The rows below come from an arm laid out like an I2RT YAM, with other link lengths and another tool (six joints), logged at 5 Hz.
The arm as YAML. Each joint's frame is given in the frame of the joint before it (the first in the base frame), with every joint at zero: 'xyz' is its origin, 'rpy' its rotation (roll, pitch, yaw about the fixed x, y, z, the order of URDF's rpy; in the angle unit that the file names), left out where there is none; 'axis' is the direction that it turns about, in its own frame. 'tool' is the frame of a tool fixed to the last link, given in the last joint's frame.
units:
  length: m
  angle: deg
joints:
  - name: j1
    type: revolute
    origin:
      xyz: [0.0, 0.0, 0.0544]
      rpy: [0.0, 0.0, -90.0]
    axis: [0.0, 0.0, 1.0]
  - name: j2
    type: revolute
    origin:
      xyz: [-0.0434, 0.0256, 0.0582]
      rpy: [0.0, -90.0, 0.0]
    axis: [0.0, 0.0, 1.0]
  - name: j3
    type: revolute
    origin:
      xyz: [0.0, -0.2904, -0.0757]
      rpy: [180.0, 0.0, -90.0]
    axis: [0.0, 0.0, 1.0]
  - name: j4
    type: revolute
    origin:
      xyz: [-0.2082, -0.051, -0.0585]
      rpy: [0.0, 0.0, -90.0]
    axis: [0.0, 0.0, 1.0]
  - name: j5
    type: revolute
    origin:
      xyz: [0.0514, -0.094, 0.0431]
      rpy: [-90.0, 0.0, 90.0]
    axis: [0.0, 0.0, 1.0]
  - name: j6
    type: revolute
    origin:
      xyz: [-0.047, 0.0, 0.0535]
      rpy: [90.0, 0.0, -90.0]
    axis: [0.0, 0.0, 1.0]
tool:
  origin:
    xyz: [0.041, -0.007, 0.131]
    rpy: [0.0, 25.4, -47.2]
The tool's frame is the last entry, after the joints.
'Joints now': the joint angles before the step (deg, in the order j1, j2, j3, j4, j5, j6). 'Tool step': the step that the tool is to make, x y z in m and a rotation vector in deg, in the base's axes. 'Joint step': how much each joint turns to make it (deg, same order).
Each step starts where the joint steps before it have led.
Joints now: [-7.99 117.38 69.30 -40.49 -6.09 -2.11]
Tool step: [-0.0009 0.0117 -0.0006 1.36 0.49 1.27]
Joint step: [1.22 0.00 -0.01 -0.66 -1.29 -0.03]
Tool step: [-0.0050 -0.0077 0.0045 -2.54 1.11 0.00]
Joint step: [0.03 -0.43 0.40 -1.64 2.65 0.01]
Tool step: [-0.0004 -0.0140 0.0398 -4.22 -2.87 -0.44]
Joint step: [-0.31 -6.11 1.38 -4.13 3.85 0.02]
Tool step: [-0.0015 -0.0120 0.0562 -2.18 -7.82 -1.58]
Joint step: [-1.44 -10.20 0.01 -2.17 1.11 0.00]
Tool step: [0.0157 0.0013 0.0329 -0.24 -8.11 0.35]
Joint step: [0.08 -5.18 0.00 2.87 -0.99 0.00]
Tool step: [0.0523 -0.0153 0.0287 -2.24 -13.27 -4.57]
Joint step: [0.00 0.15 0.02 13.57 2.25 3.97]
